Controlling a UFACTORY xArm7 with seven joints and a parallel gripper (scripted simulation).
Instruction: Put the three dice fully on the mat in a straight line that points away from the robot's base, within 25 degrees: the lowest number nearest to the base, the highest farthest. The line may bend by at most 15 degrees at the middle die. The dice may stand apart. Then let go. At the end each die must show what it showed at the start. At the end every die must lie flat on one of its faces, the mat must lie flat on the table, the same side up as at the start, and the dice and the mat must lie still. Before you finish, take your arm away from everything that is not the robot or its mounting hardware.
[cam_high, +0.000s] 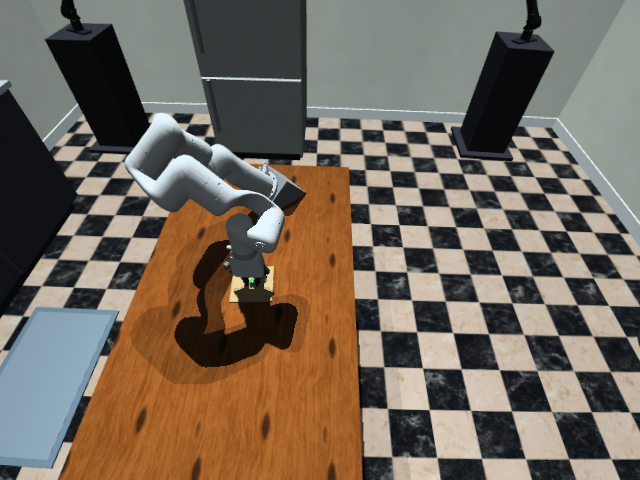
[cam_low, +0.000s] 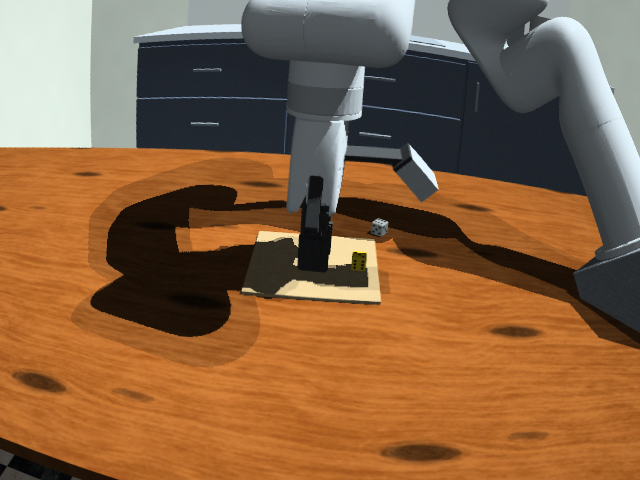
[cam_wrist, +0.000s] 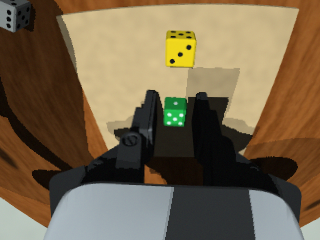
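Now: the green die 1 cm below my hand. From my hand the other things lie so: yellow die: 5 cm behind, 1 cm below; white die: 10 cm to the right, 7 cm behind, 2 cm below; tan mat: 2 cm below.
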